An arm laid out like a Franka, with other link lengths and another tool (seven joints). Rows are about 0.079 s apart.
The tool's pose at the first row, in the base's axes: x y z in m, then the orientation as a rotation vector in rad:
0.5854, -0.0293, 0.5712, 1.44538, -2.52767, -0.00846
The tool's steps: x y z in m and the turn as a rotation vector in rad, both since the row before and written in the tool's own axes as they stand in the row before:
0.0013, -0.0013, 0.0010, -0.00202, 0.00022, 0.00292
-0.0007, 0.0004, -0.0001, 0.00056, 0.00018, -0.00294
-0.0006, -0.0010, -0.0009, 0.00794, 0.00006, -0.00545
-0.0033, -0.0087, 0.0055, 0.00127, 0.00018, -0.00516
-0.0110, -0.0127, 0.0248, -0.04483, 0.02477, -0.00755
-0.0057, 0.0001, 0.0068, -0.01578, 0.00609, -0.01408
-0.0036, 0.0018, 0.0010, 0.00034, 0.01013, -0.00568
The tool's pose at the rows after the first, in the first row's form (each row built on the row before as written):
0.5857, -0.0312, 0.5703, 1.44085, -2.52886, -0.01036
0.5857, -0.0304, 0.5703, 1.44472, -2.52681, -0.01002
0.5870, -0.0303, 0.5709, 1.45455, -2.52569, -0.00087
0.5949, -0.0325, 0.5639, 1.46147, -2.52225, 0.00001
0.6062, -0.0323, 0.5362, 1.44500, -2.48076, -0.03918
0.6071, -0.0281, 0.5284, 1.45412, -2.45999, -0.05689
0.6069, -0.0242, 0.5270, 1.45802, -2.44802, -0.05015

